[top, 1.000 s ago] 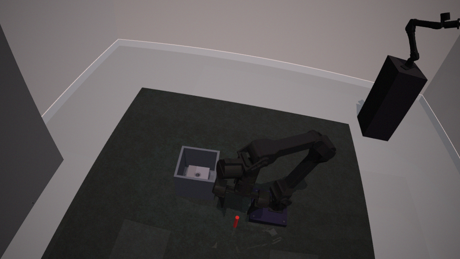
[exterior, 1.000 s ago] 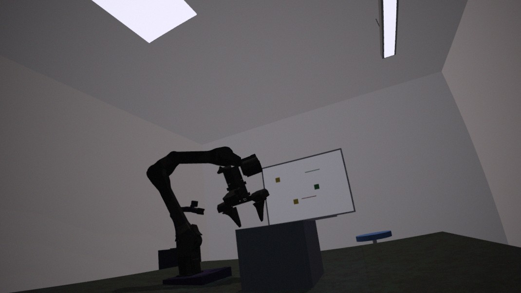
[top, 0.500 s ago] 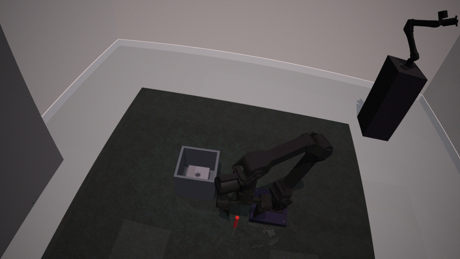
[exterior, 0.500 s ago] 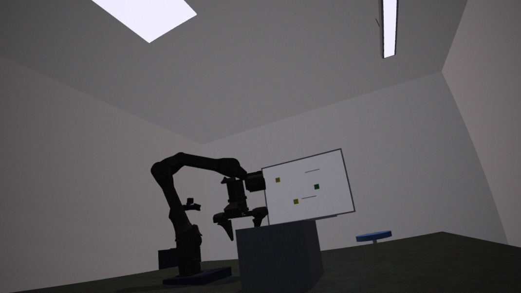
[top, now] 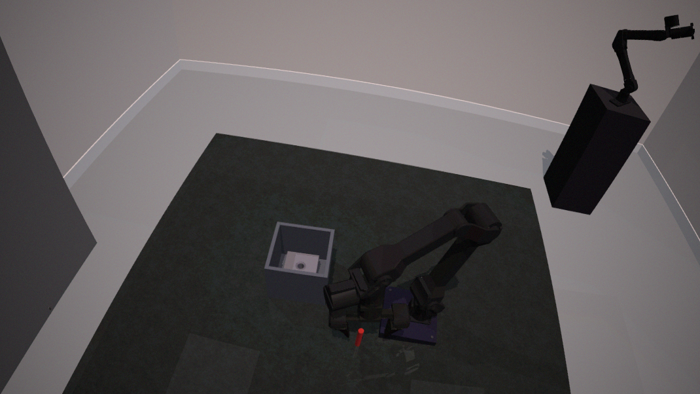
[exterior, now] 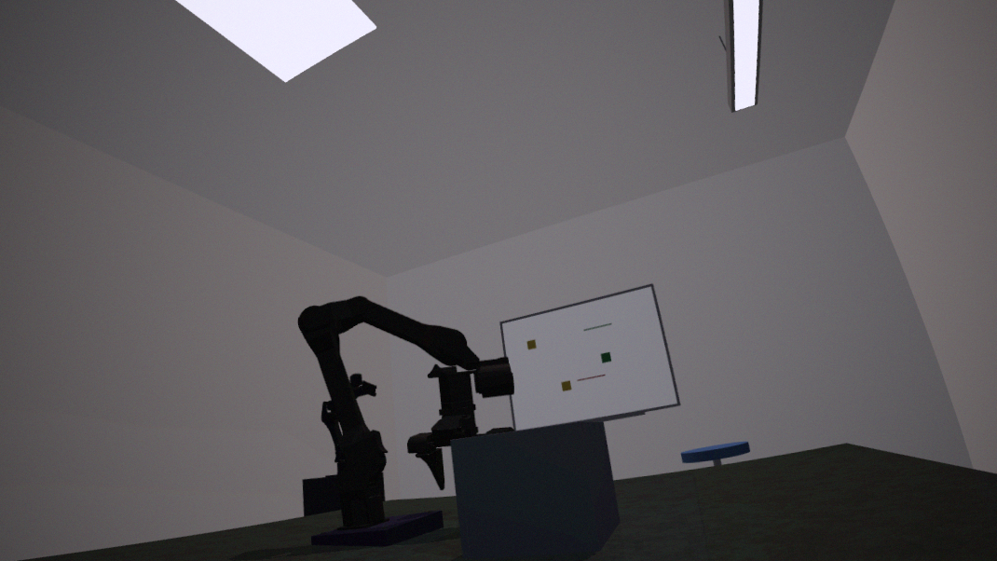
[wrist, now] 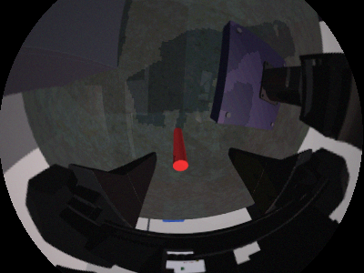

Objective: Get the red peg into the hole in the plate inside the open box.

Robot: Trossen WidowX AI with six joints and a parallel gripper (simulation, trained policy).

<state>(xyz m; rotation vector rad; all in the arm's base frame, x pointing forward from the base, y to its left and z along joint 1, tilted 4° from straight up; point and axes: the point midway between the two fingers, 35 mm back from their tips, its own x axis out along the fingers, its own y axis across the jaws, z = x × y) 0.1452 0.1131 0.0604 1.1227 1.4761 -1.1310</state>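
Right now my gripper tip is 2 cm short of the red peg and 2 cm above it. Round my gripper tip: pale plate: 21 cm ahead, 17 cm to the right, 1 cm below.
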